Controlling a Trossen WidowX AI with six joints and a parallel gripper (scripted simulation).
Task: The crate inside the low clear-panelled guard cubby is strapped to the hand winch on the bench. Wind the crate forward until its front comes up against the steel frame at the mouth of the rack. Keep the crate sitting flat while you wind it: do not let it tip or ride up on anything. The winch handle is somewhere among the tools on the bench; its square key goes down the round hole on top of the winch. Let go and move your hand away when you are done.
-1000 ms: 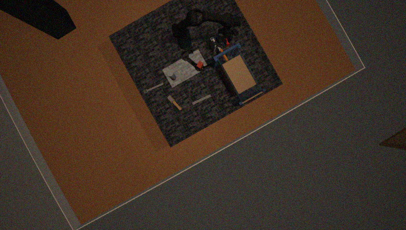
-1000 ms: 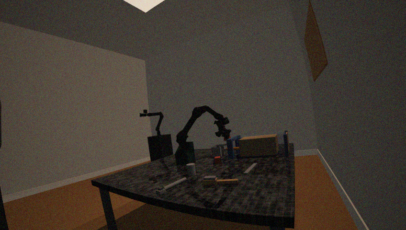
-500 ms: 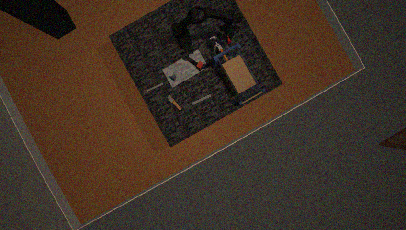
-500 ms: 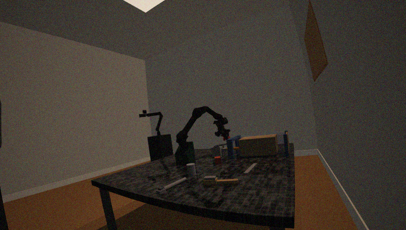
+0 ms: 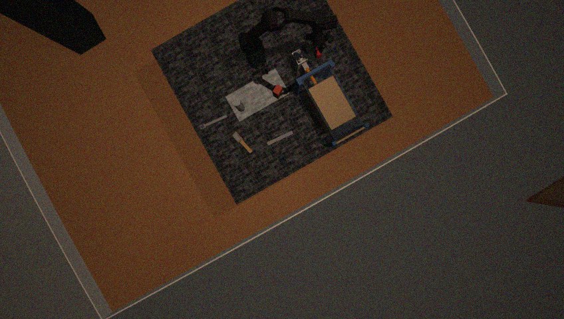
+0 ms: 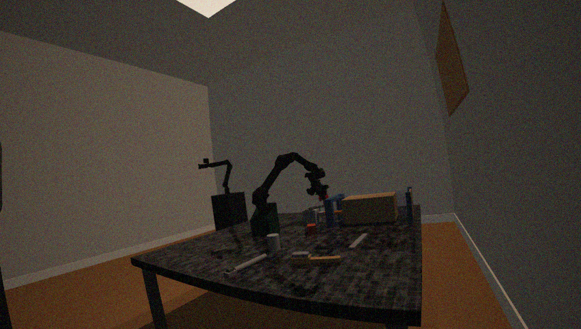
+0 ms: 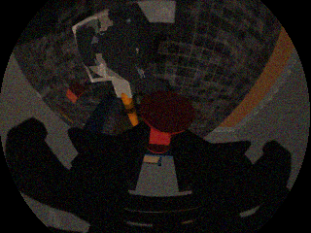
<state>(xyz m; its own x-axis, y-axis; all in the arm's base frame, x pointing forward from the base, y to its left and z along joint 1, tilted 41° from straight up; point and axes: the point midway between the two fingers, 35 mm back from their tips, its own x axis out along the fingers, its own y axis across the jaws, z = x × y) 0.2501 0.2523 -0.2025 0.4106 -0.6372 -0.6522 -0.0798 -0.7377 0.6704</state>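
My gripper tip is now 4 cm past the winch handle, 3 cm to the left of it and 3 cm above it. The rest, counted from my gripper tip: red grip: 2 cm behind; blue steel frame: 8 cm to the right, 8 cm ahead, 3 cm below; winch: 10 cm below, 10 cm behind, 8 cm to the right.
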